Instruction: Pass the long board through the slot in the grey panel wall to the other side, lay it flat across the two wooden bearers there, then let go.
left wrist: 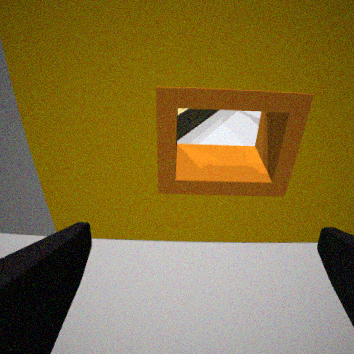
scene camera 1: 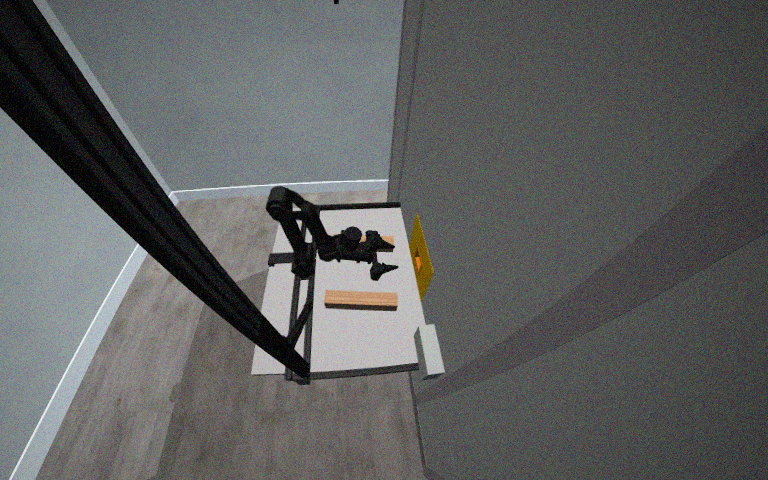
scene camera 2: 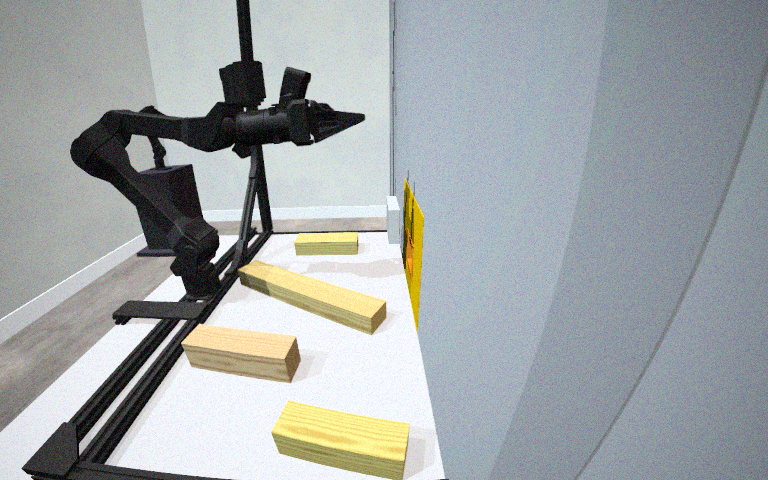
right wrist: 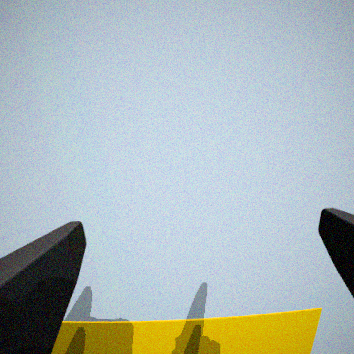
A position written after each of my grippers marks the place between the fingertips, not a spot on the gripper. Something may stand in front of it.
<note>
My left gripper [scene camera 1: 396,256] is open, holding nothing. My right gripper [scene camera 2: 364,117] is open, with nothing in its grasp. Further things: a grey panel wall [scene camera 2: 586,298] and an orange-framed slot [left wrist: 264,169].
My left gripper is seen too in the left wrist view [left wrist: 206,236]. My right gripper also shows in the right wrist view [right wrist: 203,226]. The grey panel wall is seen too in the left wrist view [left wrist: 254,52] and in the right wrist view [right wrist: 198,151].
</note>
